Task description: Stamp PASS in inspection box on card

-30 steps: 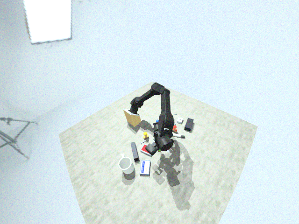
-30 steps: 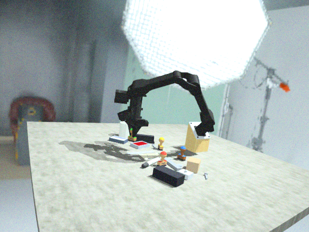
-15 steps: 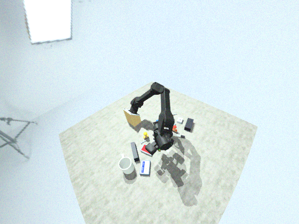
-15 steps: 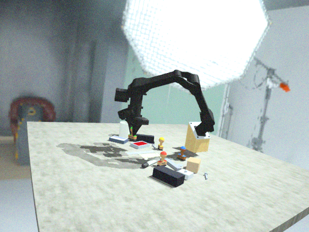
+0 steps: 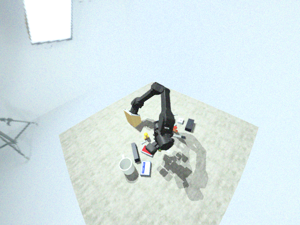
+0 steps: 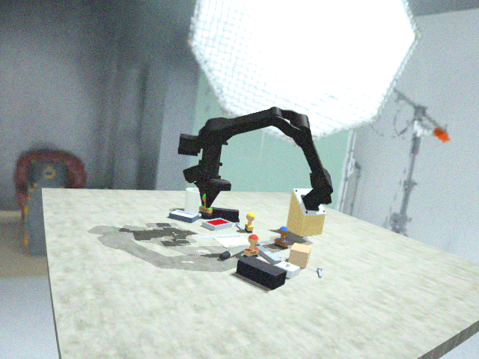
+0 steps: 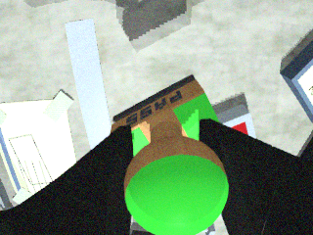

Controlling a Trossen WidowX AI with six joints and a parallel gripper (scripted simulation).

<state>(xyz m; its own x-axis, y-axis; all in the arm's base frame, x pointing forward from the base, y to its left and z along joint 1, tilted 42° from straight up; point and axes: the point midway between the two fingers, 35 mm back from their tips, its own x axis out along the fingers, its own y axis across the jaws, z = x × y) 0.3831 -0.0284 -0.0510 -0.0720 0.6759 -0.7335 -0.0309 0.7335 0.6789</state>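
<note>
Right now my gripper tip is 80 mm past the ink pad, 50 mm to the left of it and 80 mm above it. From my gripper tip the other things lie so: pale ruler: 40 mm behind, 40 mm to the left, 80 mm below; then pale card: 60 mm behind, 100 mm to the left, 90 mm below; then green-knobbed PASS stamp: right at my gripper tip.
</note>
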